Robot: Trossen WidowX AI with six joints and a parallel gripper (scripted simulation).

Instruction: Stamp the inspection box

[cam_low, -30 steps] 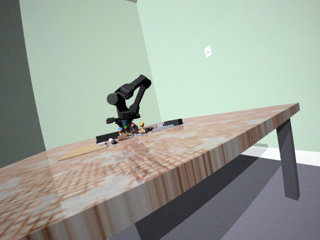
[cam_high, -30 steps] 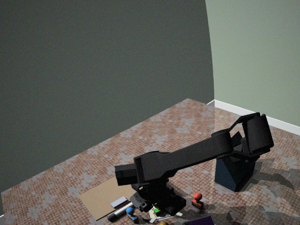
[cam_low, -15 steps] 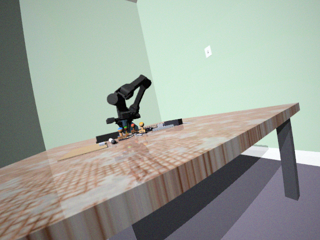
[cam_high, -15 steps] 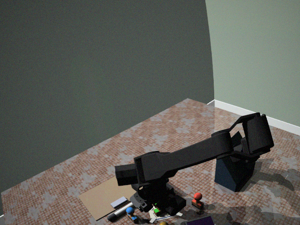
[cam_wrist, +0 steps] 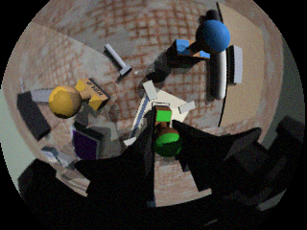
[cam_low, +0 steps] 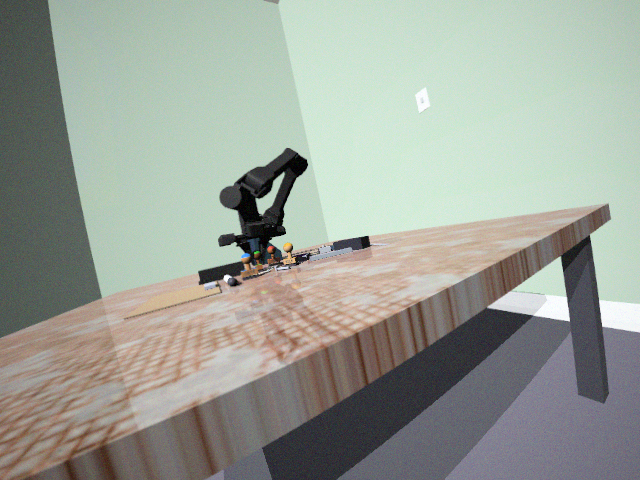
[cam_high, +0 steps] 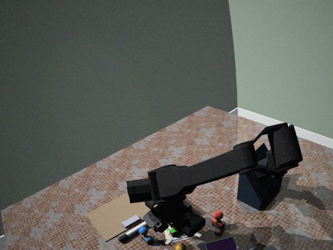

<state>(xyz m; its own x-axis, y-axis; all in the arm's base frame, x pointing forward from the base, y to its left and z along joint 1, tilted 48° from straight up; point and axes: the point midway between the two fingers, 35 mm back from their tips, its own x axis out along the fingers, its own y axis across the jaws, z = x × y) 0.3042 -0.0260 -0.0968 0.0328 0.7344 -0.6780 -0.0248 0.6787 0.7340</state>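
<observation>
My gripper tip is now right at the green-knobbed stamp. Also, from my gripper tip: white card: 2 cm below, 1 cm to the left, 1 cm behind; then yellow-knobbed stamp: 8 cm to the left, 5 cm ahead; then blue-knobbed stamp: 8 cm ahead, 4 cm to the right.
</observation>
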